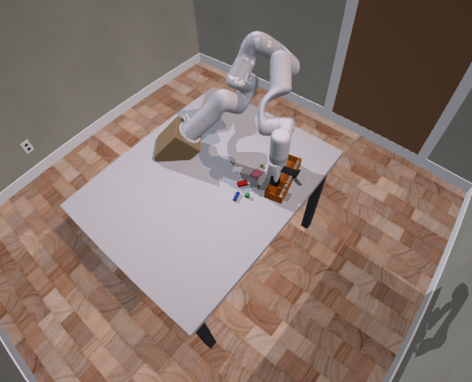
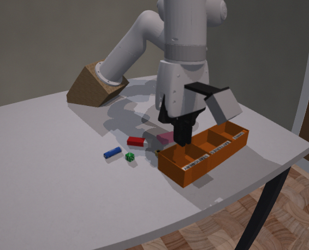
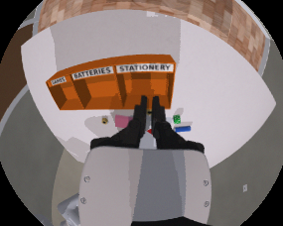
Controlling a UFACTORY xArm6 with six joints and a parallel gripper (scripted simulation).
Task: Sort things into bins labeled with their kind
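Now: hand 40 mm past the orange three-part bin, 80 mm to the right of it and 70 mm above it. Round my hand: pink eraser (140 mm behind, 10 mm to the right, 90 mm below); red-and-white eraser (120 mm behind, 80 mm to the right, 90 mm below); green die (50 mm behind, 110 mm to the right, 90 mm below).
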